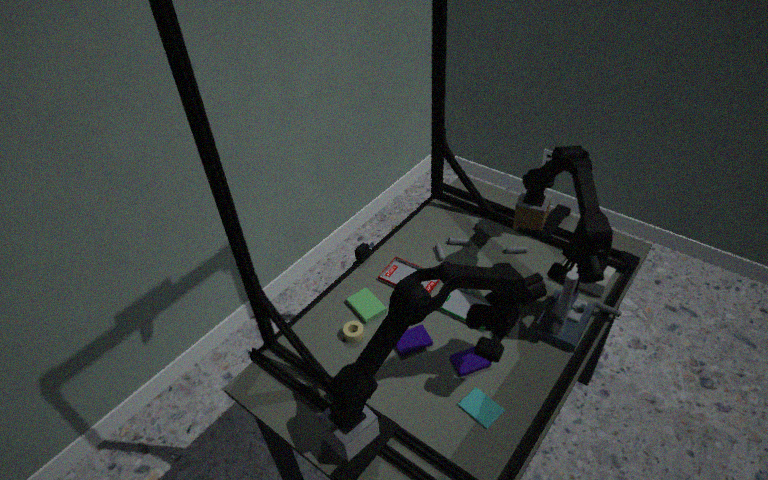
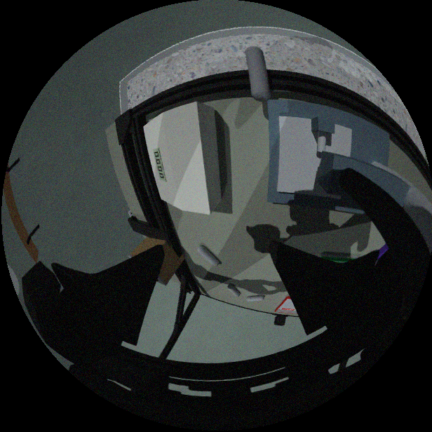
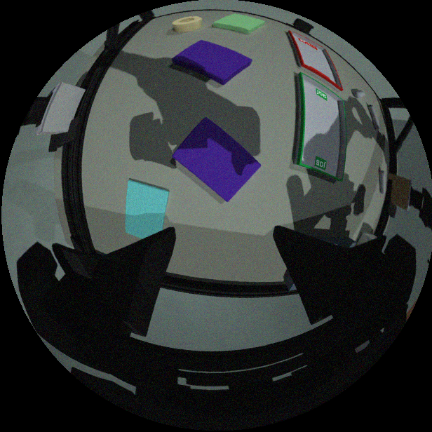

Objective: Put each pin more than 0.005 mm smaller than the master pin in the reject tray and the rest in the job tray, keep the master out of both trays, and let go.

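Three grey pins lie apart on the table: one pin, a second pin and a third pin. I cannot tell which is the master. The reject tray is red-rimmed; the job tray is green-rimmed. No pin shows in their visible parts. A blue gauge stand is near the table edge, with a grey rod beside it. My left gripper is open above the table near the stand. My right gripper is open above the table, near a purple block.
A white box with a display stands beside the gauge stand. Two purple blocks, a teal pad, a green block and a cream ring lie on the table. Black frame posts rise at the edges.
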